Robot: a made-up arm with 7 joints. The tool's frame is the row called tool. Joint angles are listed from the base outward.
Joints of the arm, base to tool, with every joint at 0 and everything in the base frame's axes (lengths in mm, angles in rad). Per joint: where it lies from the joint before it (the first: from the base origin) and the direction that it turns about. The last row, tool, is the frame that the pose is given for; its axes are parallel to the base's.
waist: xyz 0 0 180 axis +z
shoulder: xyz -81 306 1 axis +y
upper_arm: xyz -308 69 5 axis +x
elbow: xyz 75 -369 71 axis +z
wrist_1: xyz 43 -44 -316 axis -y
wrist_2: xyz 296 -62 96 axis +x
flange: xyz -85 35 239 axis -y
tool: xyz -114 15 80
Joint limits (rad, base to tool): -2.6..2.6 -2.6..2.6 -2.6..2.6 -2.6..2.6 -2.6..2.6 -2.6..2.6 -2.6..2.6
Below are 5 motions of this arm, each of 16 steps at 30 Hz.
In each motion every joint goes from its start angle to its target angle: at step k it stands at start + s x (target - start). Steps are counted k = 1, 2, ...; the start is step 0. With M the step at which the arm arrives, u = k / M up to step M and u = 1 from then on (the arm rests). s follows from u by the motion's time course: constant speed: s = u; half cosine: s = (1 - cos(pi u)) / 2; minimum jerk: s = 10 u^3 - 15 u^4 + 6 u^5.
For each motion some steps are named. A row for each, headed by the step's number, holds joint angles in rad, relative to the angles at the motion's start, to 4 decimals.
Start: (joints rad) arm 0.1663 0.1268 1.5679 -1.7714 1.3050 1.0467 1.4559
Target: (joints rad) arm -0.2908 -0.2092 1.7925 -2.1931 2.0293 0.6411 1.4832
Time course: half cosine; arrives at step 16
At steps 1, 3, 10, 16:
1: -0.0044 -0.0032 0.0022 -0.0041 0.0070 -0.0039 0.0003
3: -0.0385 -0.0283 0.0189 -0.0355 0.0610 -0.0342 0.0023
10: -0.3160 -0.2323 0.1553 -0.2915 0.5007 -0.2804 0.0189
16: -0.4571 -0.3360 0.2246 -0.4217 0.7243 -0.4056 0.0273

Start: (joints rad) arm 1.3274 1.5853 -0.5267 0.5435 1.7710 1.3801 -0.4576
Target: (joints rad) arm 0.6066 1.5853 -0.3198 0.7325 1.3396 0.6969 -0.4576
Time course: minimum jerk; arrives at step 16
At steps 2, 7, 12, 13, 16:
2: -0.0116 0.0000 0.0033 0.0030 -0.0069 -0.0110 0.0000
7: -0.2768 0.0000 0.0795 0.0726 -0.1657 -0.2624 0.0000
12: -0.6462 0.0000 0.1855 0.1694 -0.3867 -0.6125 0.0000
13: -0.6856 0.0000 0.1968 0.1798 -0.4104 -0.6499 0.0000
16: -0.7208 0.0000 0.2069 0.1890 -0.4314 -0.6832 0.0000

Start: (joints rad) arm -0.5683 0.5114 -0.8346 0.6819 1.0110 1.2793 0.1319
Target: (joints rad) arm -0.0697 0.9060 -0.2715 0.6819 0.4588 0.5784 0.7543
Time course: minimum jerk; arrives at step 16
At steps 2, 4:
2: 0.0080 0.0063 0.0090 0.0000 -0.0089 -0.0113 0.0100
4: 0.0516 0.0408 0.0583 0.0000 -0.0572 -0.0726 0.0644

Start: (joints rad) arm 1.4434 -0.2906 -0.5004 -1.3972 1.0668 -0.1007 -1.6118
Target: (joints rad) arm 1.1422 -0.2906 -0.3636 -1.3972 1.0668 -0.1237 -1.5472
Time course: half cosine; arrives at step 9
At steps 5, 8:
5: -0.1768 0.0000 0.0803 0.0000 0.0000 -0.0135 0.0379
8: -0.2921 0.0000 0.1327 0.0000 0.0000 -0.0223 0.0627

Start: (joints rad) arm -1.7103 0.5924 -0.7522 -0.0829 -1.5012 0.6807 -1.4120
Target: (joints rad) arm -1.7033 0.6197 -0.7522 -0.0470 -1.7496 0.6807 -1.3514
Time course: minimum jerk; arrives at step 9
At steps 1, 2, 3, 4, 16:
1: 0.0001 0.0003 0.0000 0.0004 -0.0029 0.0000 0.0007
2: 0.0005 0.0021 0.0000 0.0027 -0.0190 0.0000 0.0046
3: 0.0015 0.0057 0.0000 0.0075 -0.0521 0.0000 0.0127
4: 0.0028 0.0108 0.0000 0.0142 -0.0985 0.0000 0.0240
16: 0.0070 0.0273 0.0000 0.0359 -0.2484 0.0000 0.0606

